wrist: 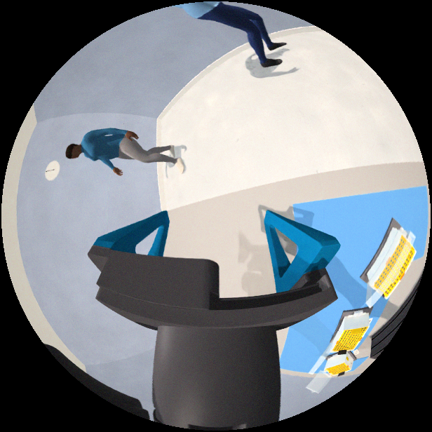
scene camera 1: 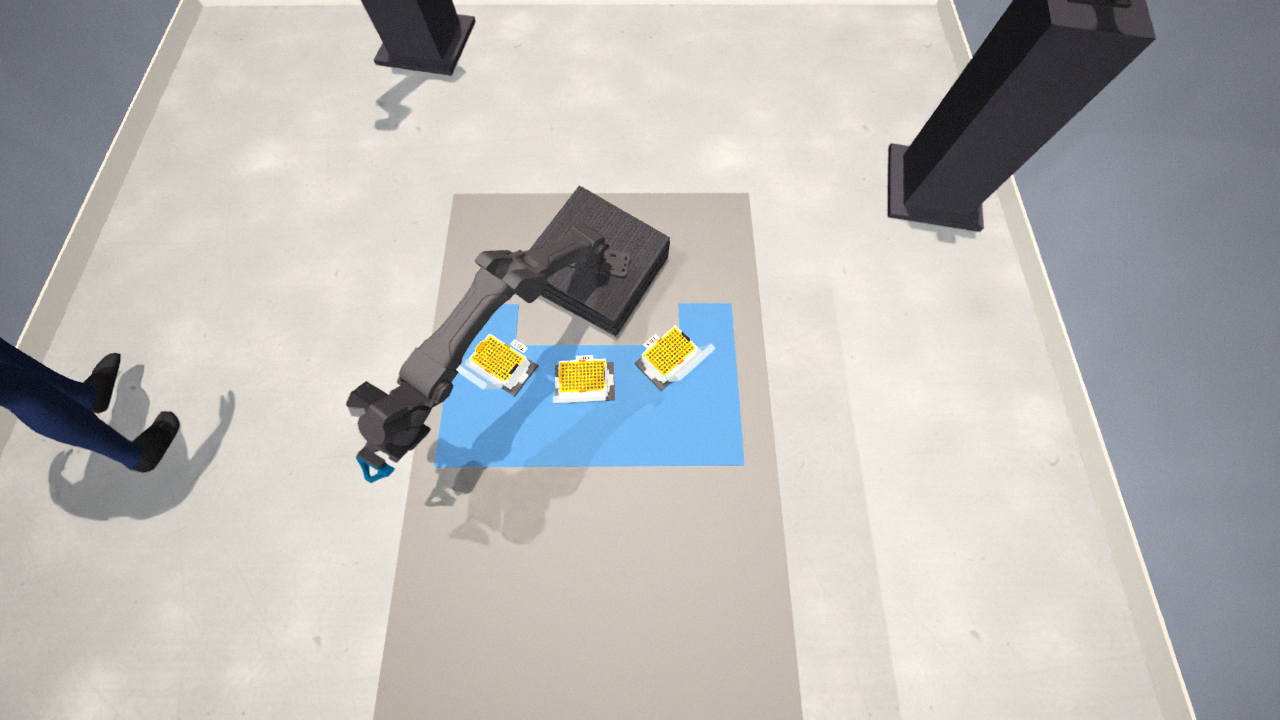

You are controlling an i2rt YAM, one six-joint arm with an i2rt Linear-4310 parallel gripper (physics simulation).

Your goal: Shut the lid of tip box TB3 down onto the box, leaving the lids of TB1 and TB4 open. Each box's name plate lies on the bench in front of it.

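Places are measured from the arm's base along level axes (x back, y right, z up), in millimetres.
Pixels of known places: gripper, fingertip midpoint: [scene camera 1: 384,464]; arm's base, link origin: [scene camera 1: 591,259].
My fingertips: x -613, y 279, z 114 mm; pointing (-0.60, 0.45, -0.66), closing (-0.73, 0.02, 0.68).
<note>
For each thing: its middle in the pictures, then the offset to it from my fingertips. "spot": a spot on its surface instead. Level surfaces: height alone.
- left box, body centre: [scene camera 1: 496,357] dx +313, dy -95, dz -162 mm
- middle box, body centre: [scene camera 1: 582,375] dx +308, dy -320, dz -162 mm
- right box, body centre: [scene camera 1: 670,350] dx +416, dy -526, dz -162 mm
- left lid, surface spot: [scene camera 1: 478,376] spot: dx +252, dy -71, dz -146 mm
- right lid, surface spot: [scene camera 1: 706,355] spot: dx +389, dy -614, dz -84 mm
- blue mat, surface height: dz -227 mm
- beige bench, surface height: dz -229 mm
Three tip boxes with yellow tips stand on the blue mat: a left box [scene camera 1: 497,359], a middle box [scene camera 1: 582,376] and a right box [scene camera 1: 669,351]. Their clear lids look open. The left lid [scene camera 1: 478,376] and right lid [scene camera 1: 706,355] stick out from the boxes' outer sides; the middle lid is hard to make out. The name plates [scene camera 1: 520,345] [scene camera 1: 650,341] are too small to read, so I cannot tell which box is TB3. Three boxes [wrist: 395,265] [wrist: 351,337] [wrist: 339,365] also show in the wrist view. My gripper [scene camera 1: 374,474] [wrist: 216,215] is open and empty, away from the boxes, beyond the mat's left front corner.
The blue mat [scene camera 1: 590,443] [wrist: 330,220] lies on the beige bench [scene camera 1: 590,608]. The arm's dark base block [scene camera 1: 640,241] stands behind the boxes. Dark pillars [scene camera 1: 1002,116] [scene camera 1: 420,35] stand farther back. A person's legs [scene camera 1: 71,407] [wrist: 252,37] show at the left in the scene view.
</note>
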